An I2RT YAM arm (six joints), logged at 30 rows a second.
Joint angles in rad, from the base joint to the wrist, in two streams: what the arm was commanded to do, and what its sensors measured. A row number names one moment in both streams.
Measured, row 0:
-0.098, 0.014, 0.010, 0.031, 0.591, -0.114
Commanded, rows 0 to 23:
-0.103, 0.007, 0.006, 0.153, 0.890, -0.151
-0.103, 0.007, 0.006, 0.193, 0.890, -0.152
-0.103, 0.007, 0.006, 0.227, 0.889, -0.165
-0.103, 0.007, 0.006, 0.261, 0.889, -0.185
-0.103, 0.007, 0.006, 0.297, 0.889, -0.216
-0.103, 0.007, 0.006, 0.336, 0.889, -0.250
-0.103, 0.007, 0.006, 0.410, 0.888, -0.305
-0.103, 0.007, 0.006, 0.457, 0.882, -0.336
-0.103, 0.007, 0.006, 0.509, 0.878, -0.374
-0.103, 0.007, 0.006, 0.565, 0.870, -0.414
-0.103, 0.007, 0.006, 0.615, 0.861, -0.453
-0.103, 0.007, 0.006, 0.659, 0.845, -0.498
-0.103, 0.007, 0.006, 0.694, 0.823, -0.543
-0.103, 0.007, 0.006, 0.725, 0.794, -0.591
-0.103, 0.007, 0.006, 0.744, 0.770, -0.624
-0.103, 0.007, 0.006, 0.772, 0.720, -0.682
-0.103, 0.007, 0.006, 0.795, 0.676, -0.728
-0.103, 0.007, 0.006, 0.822, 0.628, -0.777
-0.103, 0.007, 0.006, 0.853, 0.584, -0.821
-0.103, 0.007, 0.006, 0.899, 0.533, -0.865
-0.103, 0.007, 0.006, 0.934, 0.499, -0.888
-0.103, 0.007, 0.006, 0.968, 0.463, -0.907
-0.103, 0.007, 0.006, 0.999, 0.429, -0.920
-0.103, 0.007, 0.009, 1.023, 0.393, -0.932
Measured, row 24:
-0.098, 0.014, 0.006, 0.970, 0.583, -0.783
